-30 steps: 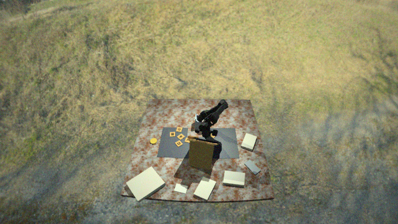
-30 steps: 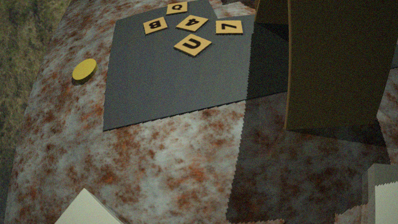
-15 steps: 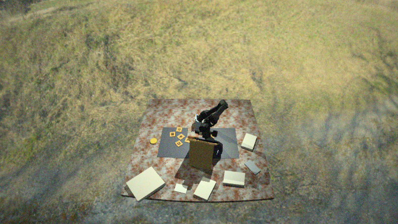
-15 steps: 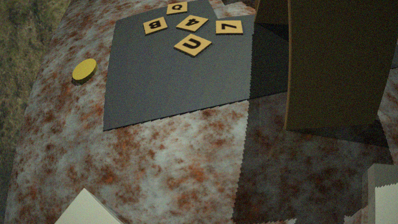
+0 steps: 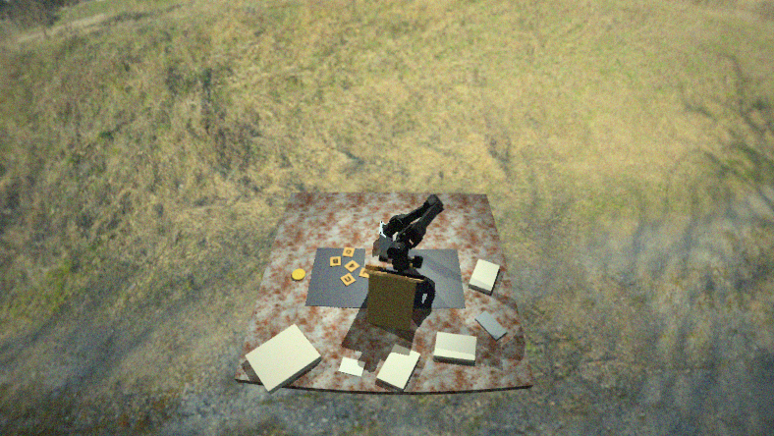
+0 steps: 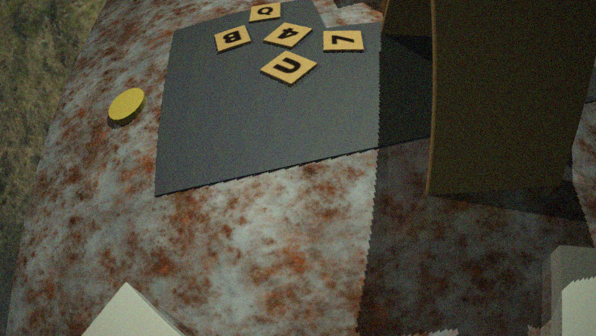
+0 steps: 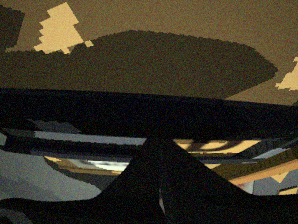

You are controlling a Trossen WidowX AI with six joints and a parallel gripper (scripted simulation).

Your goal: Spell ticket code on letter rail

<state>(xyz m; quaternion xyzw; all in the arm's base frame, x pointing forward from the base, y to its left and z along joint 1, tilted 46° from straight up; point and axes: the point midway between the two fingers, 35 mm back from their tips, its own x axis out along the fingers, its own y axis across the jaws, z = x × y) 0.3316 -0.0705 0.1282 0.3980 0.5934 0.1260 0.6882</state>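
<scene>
Now: gripper tip 90 mm above the white ticket, 60 mm to the right of it and 50 mm past it. The rest, counted from my gripper tip: grey mat: 160 mm below, 150 mm behind, 60 mm to the right; white card: 380 mm ahead, 230 mm to the right, 160 mm below; tan letter tile: 30 mm to the right, 10 mm behind.
</scene>
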